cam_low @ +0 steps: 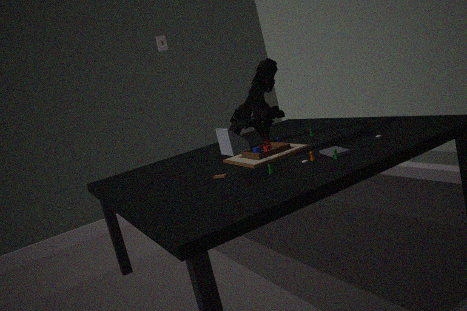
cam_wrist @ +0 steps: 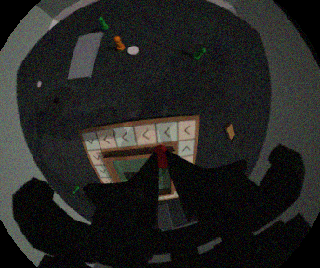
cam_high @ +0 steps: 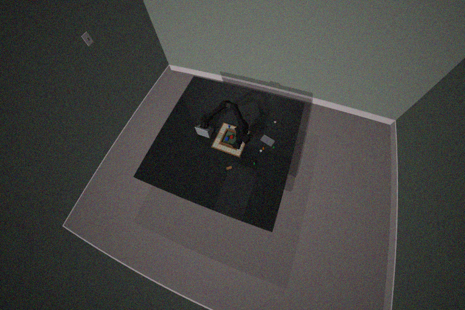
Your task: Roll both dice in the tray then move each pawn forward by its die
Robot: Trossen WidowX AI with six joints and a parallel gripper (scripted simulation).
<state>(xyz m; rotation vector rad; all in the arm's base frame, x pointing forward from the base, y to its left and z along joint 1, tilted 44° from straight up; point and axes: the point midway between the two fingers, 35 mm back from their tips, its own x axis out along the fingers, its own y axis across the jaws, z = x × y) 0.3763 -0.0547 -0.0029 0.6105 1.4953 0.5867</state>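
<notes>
My gripper tip is now 17 cm past the blue pawn, 16 cm to the right of it and 6 cm above it. The rest, counted from my gripper tip: orange pawn 20 cm ahead, 7 cm below, 5 cm to the left; then red pawn 1 cm above; then small wooden piece 22 cm to the right, 8 cm below, 2 cm behind.
</notes>
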